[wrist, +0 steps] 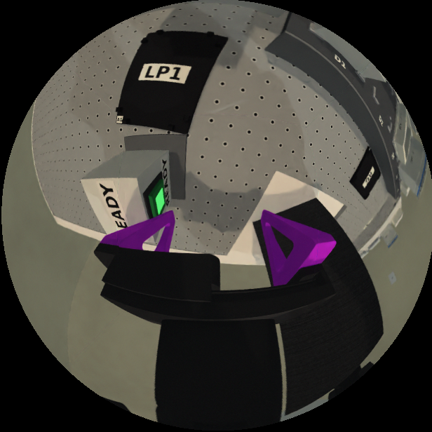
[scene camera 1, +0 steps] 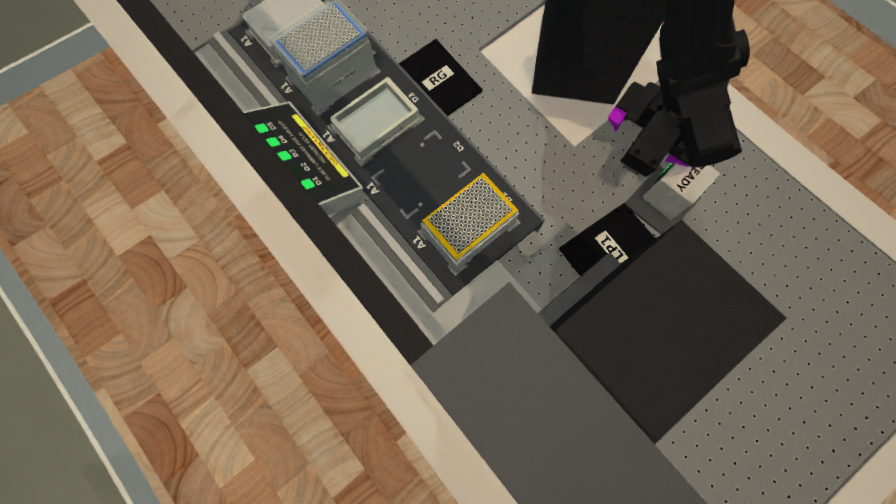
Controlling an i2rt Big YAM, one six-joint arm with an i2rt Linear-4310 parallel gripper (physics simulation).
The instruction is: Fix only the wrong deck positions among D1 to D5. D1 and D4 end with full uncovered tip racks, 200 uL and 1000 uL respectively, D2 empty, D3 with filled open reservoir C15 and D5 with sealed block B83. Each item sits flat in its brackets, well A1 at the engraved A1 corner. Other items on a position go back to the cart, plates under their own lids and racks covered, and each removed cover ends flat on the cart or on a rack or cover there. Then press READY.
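My gripper (scene camera 1: 646, 137) (wrist: 217, 214) is open and empty beside the READY box (scene camera 1: 670, 199) (wrist: 142, 162). One finger overlaps the box's lower edge in the wrist view; contact cannot be told. The button (wrist: 160, 199) shows bright green. A yellow-rimmed uncovered tip rack (scene camera 1: 471, 216) sits at D1. D2 (scene camera 1: 407, 169) is empty. An open reservoir (scene camera 1: 375, 119) with pale contents sits at D3. A blue-rimmed uncovered rack (scene camera 1: 322, 37) stands at D4. A pale, clear-looking item (scene camera 1: 269, 18) sits at D5, partly hidden by the D4 rack. Item codes are not readable.
The status panel (scene camera 1: 303, 150) shows green lights for D1, D3, D4 and D5; D2's is dark. Black pads LP1 (scene camera 1: 588, 250) (wrist: 155, 102) and RG (scene camera 1: 460, 97) (wrist: 359, 175) lie on the perforated table. A large dark box (scene camera 1: 670, 319) stands beside LP1.
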